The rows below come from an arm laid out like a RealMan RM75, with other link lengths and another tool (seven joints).
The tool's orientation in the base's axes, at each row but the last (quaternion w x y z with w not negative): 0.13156, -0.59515, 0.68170, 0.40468; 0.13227, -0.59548, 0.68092, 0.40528; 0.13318, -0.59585, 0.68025, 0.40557; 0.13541, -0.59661, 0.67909, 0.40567; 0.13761, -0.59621, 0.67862, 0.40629; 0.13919, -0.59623, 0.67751, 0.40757; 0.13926, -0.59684, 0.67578, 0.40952; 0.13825, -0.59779, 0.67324, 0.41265; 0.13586, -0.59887, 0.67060, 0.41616; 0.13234, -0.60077, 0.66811, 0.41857; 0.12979, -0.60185, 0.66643, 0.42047; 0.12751, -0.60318, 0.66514, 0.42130; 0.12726, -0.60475, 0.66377, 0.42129
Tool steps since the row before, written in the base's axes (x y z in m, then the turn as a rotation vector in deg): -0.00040, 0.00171, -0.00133, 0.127, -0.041, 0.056; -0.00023, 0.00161, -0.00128, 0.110, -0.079, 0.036; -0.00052, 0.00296, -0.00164, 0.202, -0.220, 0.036; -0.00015, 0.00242, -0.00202, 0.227, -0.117, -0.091; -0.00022, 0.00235, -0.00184, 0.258, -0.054, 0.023; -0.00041, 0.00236, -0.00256, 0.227, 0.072, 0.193; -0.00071, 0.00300, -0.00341, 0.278, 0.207, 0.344; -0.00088, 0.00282, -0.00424, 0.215, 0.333, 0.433; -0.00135, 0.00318, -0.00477, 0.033, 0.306, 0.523; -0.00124, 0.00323, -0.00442, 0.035, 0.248, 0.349; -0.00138, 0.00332, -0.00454, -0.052, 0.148, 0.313; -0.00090, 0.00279, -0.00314, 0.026, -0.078, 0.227; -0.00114, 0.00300, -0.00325, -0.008, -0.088, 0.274
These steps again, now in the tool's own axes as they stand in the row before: -0.00022, -0.00022, 0.00218, -0.041, -0.093, -0.103; -0.00023, -0.00035, 0.00203, 0.004, -0.084, -0.112; -0.00086, -0.00028, 0.00330, 0.079, -0.163, -0.240; -0.00031, -0.00075, 0.00305, 0.086, -0.240, -0.094; -0.00035, -0.00061, 0.00291, -0.043, -0.226, -0.130; 0.00019, -0.00071, 0.00343, -0.237, -0.138, -0.137; 0.00041, -0.00081, 0.00451, -0.445, -0.133, -0.150; 0.00115, -0.00100, 0.00494, -0.577, -0.047, -0.095; 0.00138, -0.00085, 0.00566, -0.575, 0.157, -0.112; 0.00107, -0.00087, 0.00544, -0.417, 0.090, -0.048; 0.00112, -0.00084, 0.00562, -0.303, 0.162, -0.068; 0.00041, -0.00069, 0.00422, -0.106, 0.075, -0.204; 0.00039, -0.00054, 0.00452, -0.123, 0.126, -0.228
